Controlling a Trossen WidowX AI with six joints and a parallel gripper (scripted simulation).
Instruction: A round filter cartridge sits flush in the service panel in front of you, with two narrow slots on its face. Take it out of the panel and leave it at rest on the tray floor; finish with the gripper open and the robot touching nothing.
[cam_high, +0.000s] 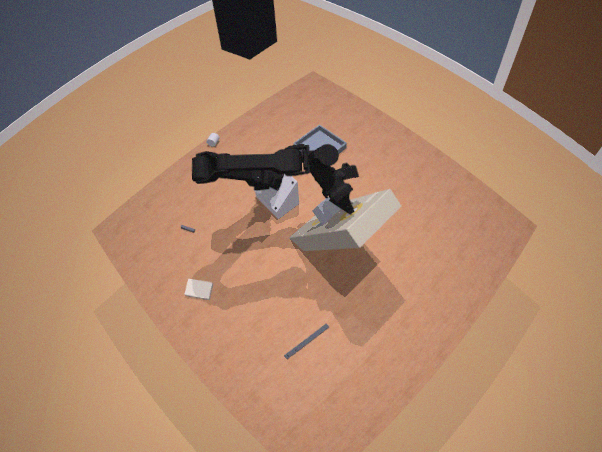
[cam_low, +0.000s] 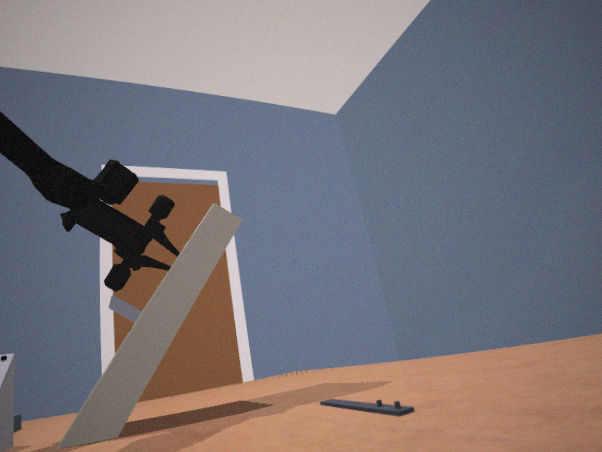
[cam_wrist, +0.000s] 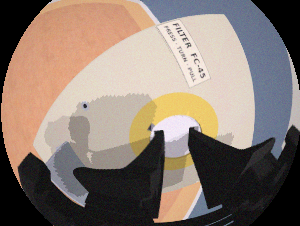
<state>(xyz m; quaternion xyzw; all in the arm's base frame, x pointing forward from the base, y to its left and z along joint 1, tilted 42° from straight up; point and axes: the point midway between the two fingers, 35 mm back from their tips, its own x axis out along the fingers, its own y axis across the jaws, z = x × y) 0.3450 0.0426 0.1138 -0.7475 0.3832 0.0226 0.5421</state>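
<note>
My gripper tip is 8 cm above the beige service panel, 4 cm past it and 1 cm to the right of it. From my gripper tip the other things lie so: round white filter cartridge: 1 cm below, 1 cm ahead; beige block: 41 cm to the right, 32 cm behind, 25 cm below; blue-grey tray: 36 cm behind, 33 cm to the left, 25 cm below.
</note>
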